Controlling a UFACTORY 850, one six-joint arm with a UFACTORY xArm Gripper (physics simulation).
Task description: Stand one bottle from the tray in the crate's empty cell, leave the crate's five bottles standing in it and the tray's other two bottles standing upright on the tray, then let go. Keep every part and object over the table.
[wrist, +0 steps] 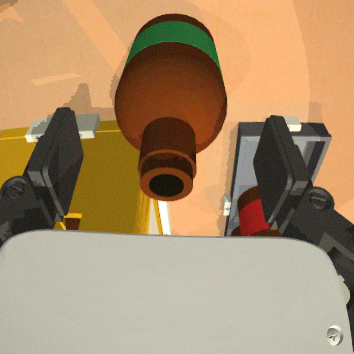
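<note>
A brown bottle with a green band [172,87] fills the upper middle of the wrist view, its open mouth facing the camera and its base farther off. My gripper [168,132] is open, with the bottle's neck showing between its two wide-apart fingers and touching neither. The yellow crate [107,185] is at the left, partly behind the left finger; a small brown part shows at its lower edge. The grey tray [252,129] is at the right, partly behind the right finger. In it is a brown bottle with a red band [252,215], its lower part in view hidden by the gripper body.
White brackets sit on the crate's far edge and the tray's edges. A strip of orange-tan table [212,200] runs between crate and tray, and more table lies beyond them. The pale gripper body hides the near part of the scene, including most crate cells.
</note>
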